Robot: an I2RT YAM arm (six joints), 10 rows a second.
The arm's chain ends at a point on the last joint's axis. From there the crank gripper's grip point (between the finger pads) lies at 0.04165 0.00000 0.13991 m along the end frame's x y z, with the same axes.
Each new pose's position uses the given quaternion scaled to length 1; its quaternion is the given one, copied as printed.
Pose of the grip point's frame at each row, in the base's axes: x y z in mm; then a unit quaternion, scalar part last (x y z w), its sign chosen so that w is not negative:
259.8, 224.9, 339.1, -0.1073, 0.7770, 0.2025, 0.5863
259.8, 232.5, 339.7, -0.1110, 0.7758, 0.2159, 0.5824
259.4, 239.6, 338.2, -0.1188, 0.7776, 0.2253, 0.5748
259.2, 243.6, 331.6, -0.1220, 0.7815, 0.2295, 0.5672
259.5, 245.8, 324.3, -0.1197, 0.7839, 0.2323, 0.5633
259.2, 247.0, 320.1, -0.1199, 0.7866, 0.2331, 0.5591
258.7, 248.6, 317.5, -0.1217, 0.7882, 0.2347, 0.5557
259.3, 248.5, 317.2, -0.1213, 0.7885, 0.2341, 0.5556
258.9, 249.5, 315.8, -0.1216, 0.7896, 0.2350, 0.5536
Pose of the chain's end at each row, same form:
150.5, 160.3, 411.1, -0.1073, 0.7770, 0.2025, 0.5863
152.4, 164.2, 411.3, -0.1110, 0.7758, 0.2159, 0.5824
154.8, 168.4, 410.9, -0.1188, 0.7776, 0.2253, 0.5748
156.6, 171.1, 406.0, -0.1220, 0.7815, 0.2295, 0.5672
157.8, 172.9, 399.4, -0.1197, 0.7839, 0.2323, 0.5633
158.4, 173.9, 396.3, -0.1199, 0.7866, 0.2331, 0.5591
158.8, 175.0, 394.4, -0.1217, 0.7882, 0.2347, 0.5557
159.4, 175.1, 394.3, -0.1213, 0.7885, 0.2341, 0.5556
159.5, 175.9, 393.3, -0.1216, 0.7896, 0.2350, 0.5536

